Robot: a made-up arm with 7 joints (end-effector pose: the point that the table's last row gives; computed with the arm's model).
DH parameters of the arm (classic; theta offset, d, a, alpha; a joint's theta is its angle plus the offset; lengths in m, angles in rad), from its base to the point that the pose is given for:
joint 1: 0 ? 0 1.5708
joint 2: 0 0.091 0 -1.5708
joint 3: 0 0.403 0.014 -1.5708
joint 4: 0 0.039 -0.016 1.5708
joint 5: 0 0.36 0 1.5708
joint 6: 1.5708 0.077 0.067 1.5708
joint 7: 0 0.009 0 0
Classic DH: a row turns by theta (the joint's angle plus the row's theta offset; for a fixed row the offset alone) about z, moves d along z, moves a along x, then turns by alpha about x.
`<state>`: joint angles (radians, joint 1 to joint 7).
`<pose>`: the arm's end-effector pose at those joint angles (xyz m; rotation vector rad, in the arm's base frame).
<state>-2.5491 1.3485 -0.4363 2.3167 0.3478 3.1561 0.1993</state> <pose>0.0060 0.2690 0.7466 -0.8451 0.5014 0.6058</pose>
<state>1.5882 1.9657 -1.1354 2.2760 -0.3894 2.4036 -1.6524</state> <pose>0.3873 -0.2881 0.5248 1.3093 -0.3938 2.6149</pose>
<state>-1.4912 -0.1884 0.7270 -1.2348 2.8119 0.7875 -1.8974</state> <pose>-0.2738 0.1985 1.1530 -1.4142 1.8968 1.8466</pose>
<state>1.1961 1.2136 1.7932 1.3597 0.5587 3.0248 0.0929</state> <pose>-0.3586 -0.3287 0.6441 0.5893 -0.2954 -0.0003</pose>
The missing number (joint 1, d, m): 0.516
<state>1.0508 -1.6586 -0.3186 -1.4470 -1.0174 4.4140 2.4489</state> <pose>0.2455 0.3455 0.8020 0.9434 -2.7172 0.4066</pose>
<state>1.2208 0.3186 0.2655 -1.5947 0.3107 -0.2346 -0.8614</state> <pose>0.0389 -0.5480 0.7966 0.5250 -0.0769 -2.5698</pose>
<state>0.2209 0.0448 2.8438 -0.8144 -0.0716 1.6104 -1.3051</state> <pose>0.3087 -0.0858 1.1192 -0.5212 0.7128 -1.3627</pose>
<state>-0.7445 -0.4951 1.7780 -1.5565 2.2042 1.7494 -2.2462</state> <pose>-0.0934 -0.5008 0.9314 1.3159 1.5095 -1.7826</pose>
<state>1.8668 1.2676 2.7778 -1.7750 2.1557 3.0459 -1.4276</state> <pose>0.3356 -0.2200 0.8664 -0.7076 -1.0090 2.4915</pose>
